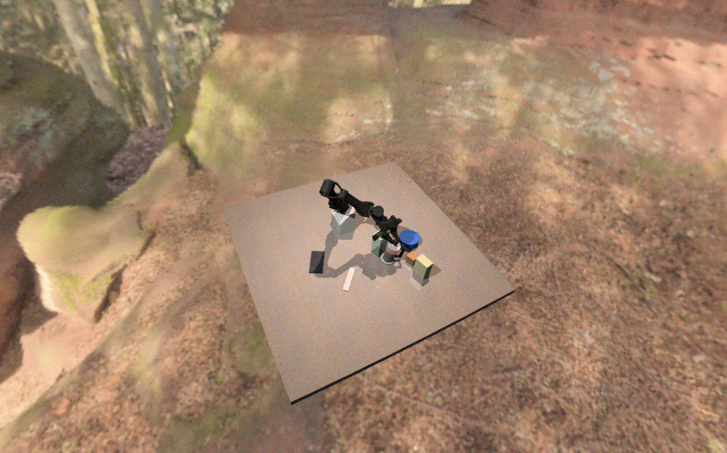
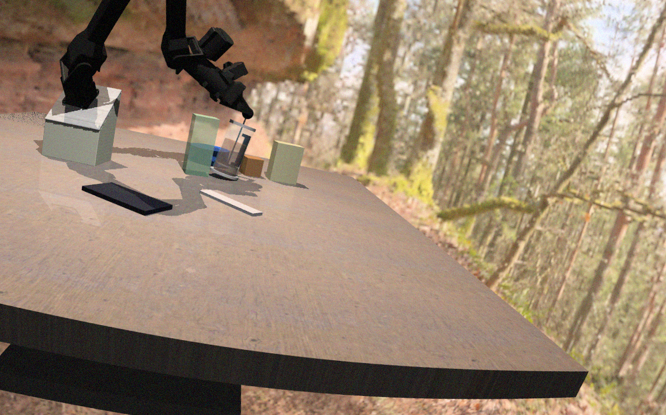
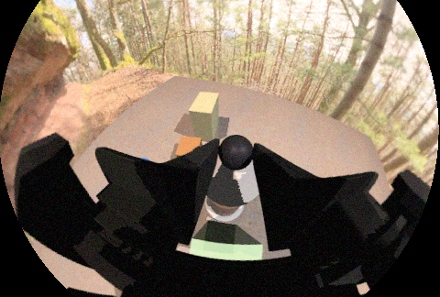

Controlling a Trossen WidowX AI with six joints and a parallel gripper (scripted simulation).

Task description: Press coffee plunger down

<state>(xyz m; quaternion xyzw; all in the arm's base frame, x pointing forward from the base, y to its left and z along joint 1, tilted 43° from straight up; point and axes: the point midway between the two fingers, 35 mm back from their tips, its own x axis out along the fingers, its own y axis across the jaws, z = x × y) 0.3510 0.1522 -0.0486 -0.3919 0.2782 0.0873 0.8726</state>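
Now: gripper tip 90 mm above the glass coffee press, 20 mm past it and 10 mm to the right of it. The rest, counted from my gripper tip: yellow-green block (120 mm to the left, 120 mm below, 120 mm ahead); pale green block (100 mm below, 100 mm behind, 40 mm to the right); blue cylinder (160 mm to the left, 150 mm below, 110 mm behind).
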